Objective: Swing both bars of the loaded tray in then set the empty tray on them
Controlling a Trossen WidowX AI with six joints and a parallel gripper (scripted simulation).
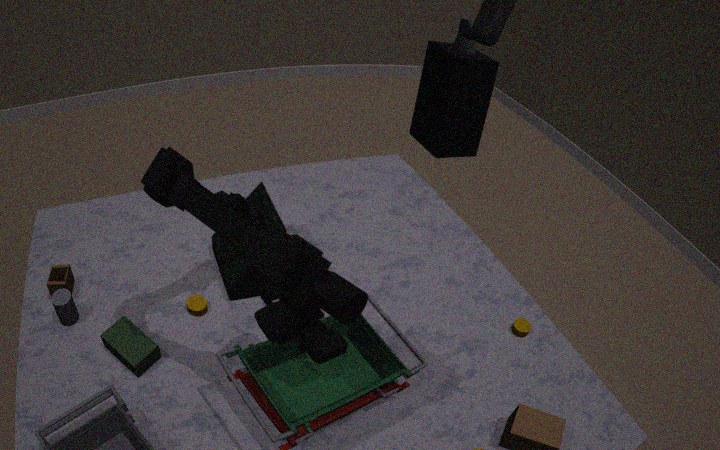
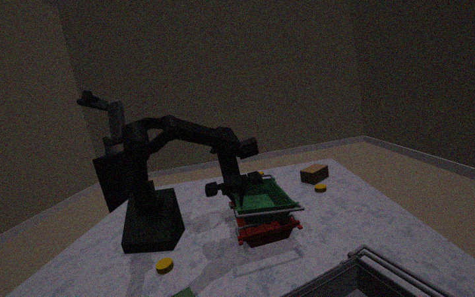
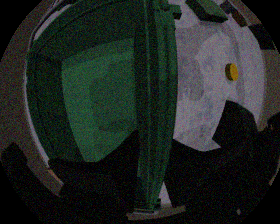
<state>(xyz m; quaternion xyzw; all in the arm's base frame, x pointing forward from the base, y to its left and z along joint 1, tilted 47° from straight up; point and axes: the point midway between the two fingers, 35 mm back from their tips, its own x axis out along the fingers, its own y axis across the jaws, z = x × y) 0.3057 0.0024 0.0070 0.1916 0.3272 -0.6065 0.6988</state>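
Now: the green tray 7 cm ahead of my gripper tip, 2 cm to the left of it and 2 cm above it. From my gripper tip the other things lie so: green block 13 cm behind, 34 cm to the right, 7 cm below.
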